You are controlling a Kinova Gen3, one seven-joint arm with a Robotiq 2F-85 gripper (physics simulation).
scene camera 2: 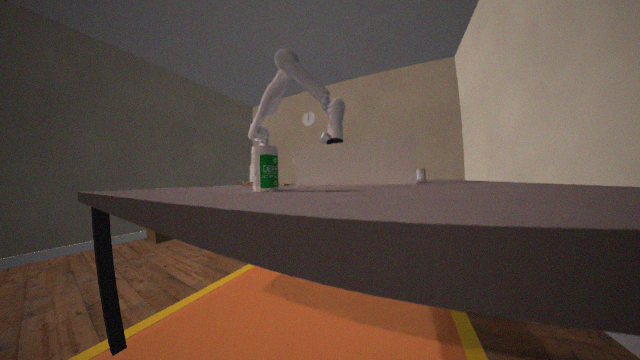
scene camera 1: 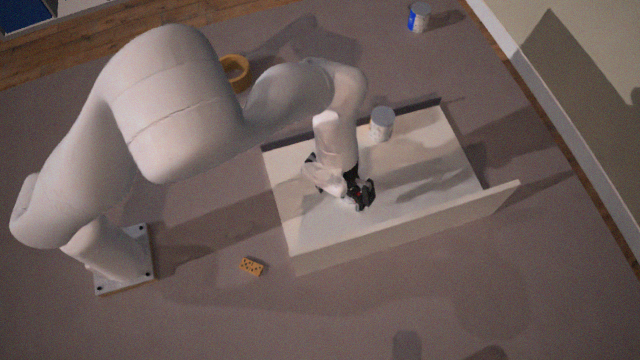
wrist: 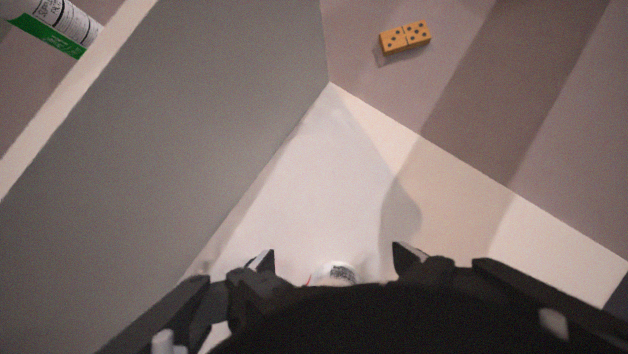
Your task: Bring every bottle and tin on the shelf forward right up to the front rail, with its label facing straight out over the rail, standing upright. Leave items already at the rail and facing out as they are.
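Places are measured from the arm's base along level axes (x ahead, y left, z up), in centimetres.
Pixels of known places: gripper, fingertip midpoint: (scene camera 1: 340, 198) (wrist: 333, 259); arm's base, origin of the base link: (scene camera 1: 125, 260).
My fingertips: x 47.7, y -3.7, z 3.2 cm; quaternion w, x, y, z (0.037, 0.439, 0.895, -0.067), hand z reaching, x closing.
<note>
Ahead of a thing's pixels: the offset from my fingertips to its top centre. "spot": to the spot under its first point.
The shelf (scene camera 1: 440, 131) (wrist: 325, 175) is a white board with a dark front rail (scene camera 1: 420, 107). A white tin with a grey lid @[dx +15.7, dy +14.3, dz +2.7 cm] (scene camera 1: 382, 120) stands upright close behind the rail; printing shows on its side towards scene camera 1, and whether it touches the rail is unclear. A white bottle @[spot: dx +0.8, dy +1.2, dz -1.2 cm] (wrist: 342, 273) with red on its label is further back on the board, mostly hidden by my gripper in scene camera 1. My gripper (scene camera 1: 341, 194) (wrist: 333, 259) is open and low around the bottle, fingers on either side, not closed on it. Its fingertips are hidden in scene camera 2.
A tall back panel (scene camera 1: 410, 234) (scene camera 2: 355, 162) (wrist: 140, 125) stands beside the gripper. Off the shelf are a green-labelled white bottle @[dx -2.7, dy -41.7, dz +4.4 cm] (scene camera 2: 268, 170) (wrist: 60, 29), a blue-and-white tin @[dx +41.2, dy +44.4, dz +1.5 cm] (scene camera 1: 419, 19), an orange domino @[dx -22.2, dy -6.0, dz -4.7 cm] (scene camera 1: 251, 267) (wrist: 405, 38) and a yellow ring-like container @[dx -13.0, dy +43.8, dz -0.5 cm] (scene camera 1: 245, 80).
</note>
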